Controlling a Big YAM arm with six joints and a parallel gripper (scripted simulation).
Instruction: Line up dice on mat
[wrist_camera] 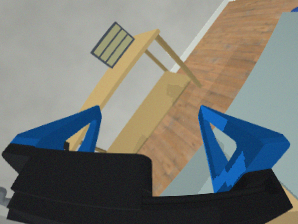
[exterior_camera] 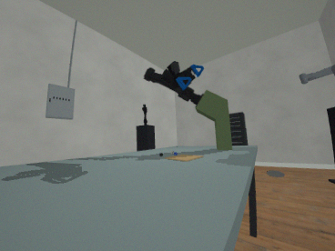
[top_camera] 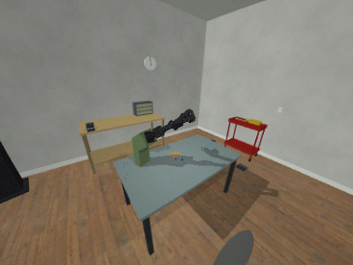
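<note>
My gripper is now 9 cm past the black die, 25 cm to the left of it and 39 cm above it. The rest, counted from my hand: blue die 13 cm behind, 18 cm to the right, 39 cm below; then white die 20 cm behind, 23 cm to the right, 39 cm below; then tan mat 5 cm behind, 10 cm to the right, 39 cm below.
</note>
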